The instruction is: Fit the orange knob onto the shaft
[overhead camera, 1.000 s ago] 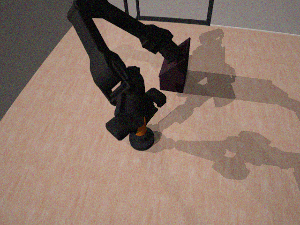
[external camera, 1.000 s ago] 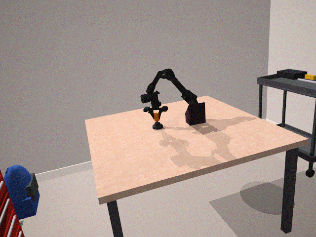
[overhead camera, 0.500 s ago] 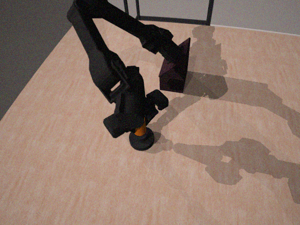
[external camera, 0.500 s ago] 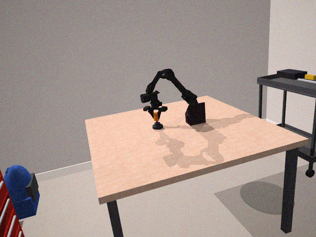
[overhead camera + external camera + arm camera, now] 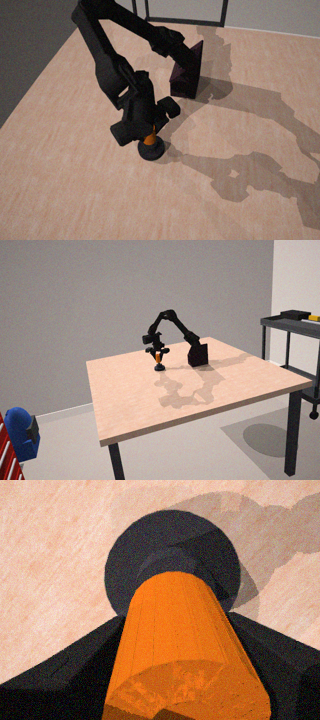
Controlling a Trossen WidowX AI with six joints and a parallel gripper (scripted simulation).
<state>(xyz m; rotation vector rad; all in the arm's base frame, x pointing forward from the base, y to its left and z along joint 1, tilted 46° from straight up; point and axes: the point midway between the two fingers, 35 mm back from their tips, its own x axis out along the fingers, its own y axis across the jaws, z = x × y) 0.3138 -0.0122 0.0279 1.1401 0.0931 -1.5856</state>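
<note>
My gripper tip is now 20 mm below the orange knob. Round my gripper tip: round pedestal 40 mm below.
</note>
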